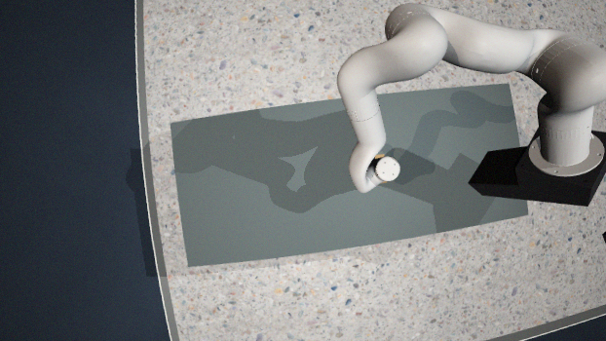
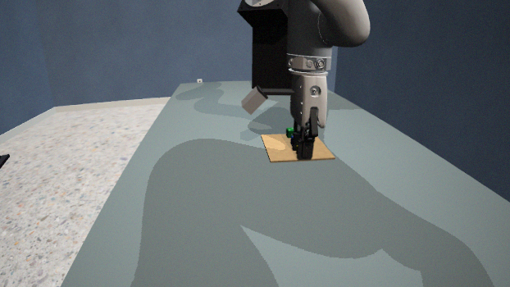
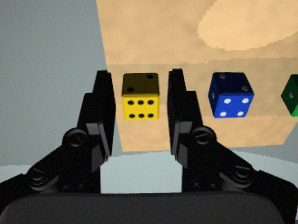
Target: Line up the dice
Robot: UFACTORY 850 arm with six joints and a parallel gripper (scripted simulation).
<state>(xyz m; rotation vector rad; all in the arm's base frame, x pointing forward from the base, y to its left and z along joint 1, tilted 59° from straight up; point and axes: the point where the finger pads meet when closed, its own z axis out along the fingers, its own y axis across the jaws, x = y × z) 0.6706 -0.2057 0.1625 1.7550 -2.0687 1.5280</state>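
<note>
The yellow die lies 10 mm below my hand. Also, from my hand: blue die: 50 mm behind, 20 mm to the left, 10 mm below; tan mat: 50 mm behind, 20 mm to the left, 20 mm below; green die: 90 mm behind, 40 mm to the left, 10 mm below.
</note>
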